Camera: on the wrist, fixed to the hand. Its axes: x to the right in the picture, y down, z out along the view.
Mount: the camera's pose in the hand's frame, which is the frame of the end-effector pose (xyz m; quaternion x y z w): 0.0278 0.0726 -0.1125 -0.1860 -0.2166 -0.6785 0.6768
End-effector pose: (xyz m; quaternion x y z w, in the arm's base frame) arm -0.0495 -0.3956 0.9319 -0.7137 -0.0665 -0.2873 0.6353
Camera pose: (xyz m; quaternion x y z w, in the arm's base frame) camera -0.0298 -0.5228 0.8857 -0.6183 -0.6135 -0.4833 0.0879
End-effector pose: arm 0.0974 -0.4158 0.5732 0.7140 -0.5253 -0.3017 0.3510
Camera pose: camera 0.1557 -0.4365 0.6952 0.7091 0.1090 -0.6947 0.0519
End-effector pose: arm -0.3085 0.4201 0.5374 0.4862 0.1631 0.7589 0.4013
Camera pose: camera -0.4447 0.4121 0.5473 0.3081 0.2122 0.1664 0.9123
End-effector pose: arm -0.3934 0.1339 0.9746 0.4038 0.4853 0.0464 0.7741
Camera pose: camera -0.4443 0.2607 0.9806 -0.1899 0.4262 -0.4910 0.7357
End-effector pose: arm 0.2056 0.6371 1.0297 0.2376 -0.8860 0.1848 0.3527
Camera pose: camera 0.2083 0.7442 1.1147 0.7364 -0.5492 -0.3305 0.2164
